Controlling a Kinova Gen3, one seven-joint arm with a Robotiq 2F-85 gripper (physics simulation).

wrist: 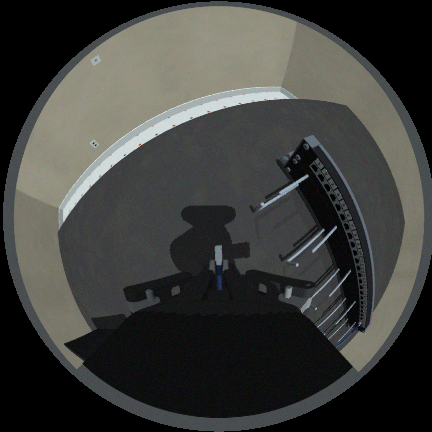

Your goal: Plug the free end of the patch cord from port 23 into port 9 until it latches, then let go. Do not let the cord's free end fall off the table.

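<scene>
My gripper is shut on the plug of the blue patch cord, at the lower middle of the wrist view. The plug has a pale clear tip that points away from the gripper, up in the view. Its blue boot sits between the fingertips, and the blue cord runs back under the gripper. The plug is apart from the patch panel, which curves down the right side. The port numbers are too small to read, so ports 9 and 23 cannot be told apart. A bit of blue cord shows at the panel's far lower end.
Pale rods stick out from the panel on the side towards the gripper, to the right of the plug. More rods stand lower right, partly behind the right finger linkage. A white strip runs along the far edge, before beige walls.
</scene>
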